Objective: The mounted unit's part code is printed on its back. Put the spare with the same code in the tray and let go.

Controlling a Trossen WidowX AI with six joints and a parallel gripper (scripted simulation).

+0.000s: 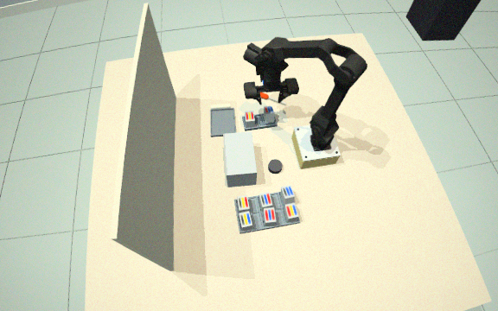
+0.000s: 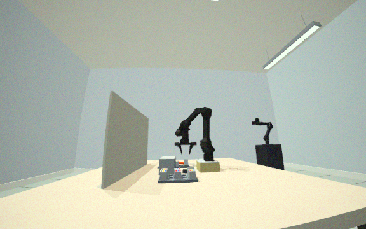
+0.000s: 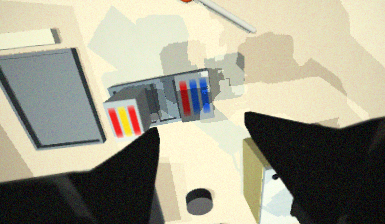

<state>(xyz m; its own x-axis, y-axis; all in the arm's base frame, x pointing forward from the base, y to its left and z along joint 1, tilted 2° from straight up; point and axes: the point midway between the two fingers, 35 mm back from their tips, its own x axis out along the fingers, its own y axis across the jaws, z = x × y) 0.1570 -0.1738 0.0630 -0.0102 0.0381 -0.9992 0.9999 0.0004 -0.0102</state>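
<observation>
My gripper tip is 6 cm above the grey spare. Also, from my gripper tip: grey tray: 18 cm ahead, 1 cm to the right, 10 cm below; then black puck: 1 cm ahead, 21 cm to the left, 9 cm below; then grey rack: 4 cm ahead, 1 cm to the left, 10 cm below.
</observation>
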